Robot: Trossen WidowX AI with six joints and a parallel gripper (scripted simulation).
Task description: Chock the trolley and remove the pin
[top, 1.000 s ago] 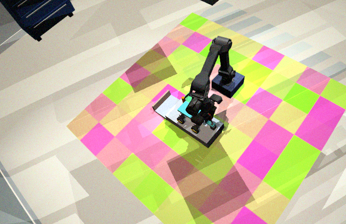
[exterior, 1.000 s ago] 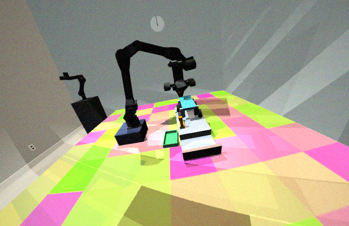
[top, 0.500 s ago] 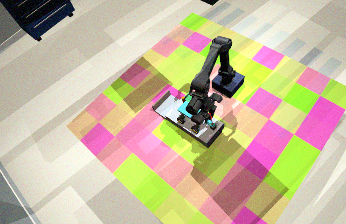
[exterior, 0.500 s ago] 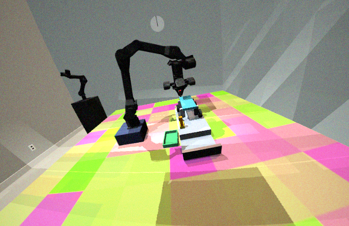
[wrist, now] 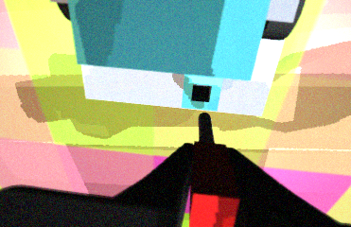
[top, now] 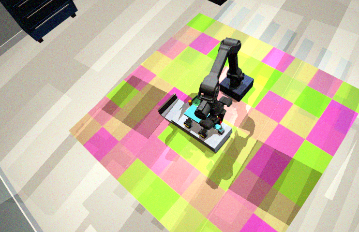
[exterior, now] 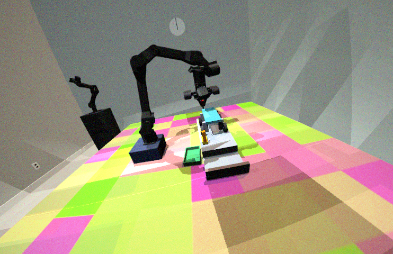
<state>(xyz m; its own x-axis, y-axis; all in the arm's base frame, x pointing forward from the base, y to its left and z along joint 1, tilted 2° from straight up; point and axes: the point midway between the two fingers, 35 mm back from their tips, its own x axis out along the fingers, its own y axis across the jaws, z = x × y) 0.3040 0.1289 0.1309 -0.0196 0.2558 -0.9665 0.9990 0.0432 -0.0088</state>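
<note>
The yellow chock is 21 cm to the right of my gripper tip, 9 cm below it and 2 cm behind it. From my gripper tip the other things lie so: red-headed stop pin: right at my gripper tip; trolley: 11 cm to the right, 6 cm below, 3 cm ahead.
</note>
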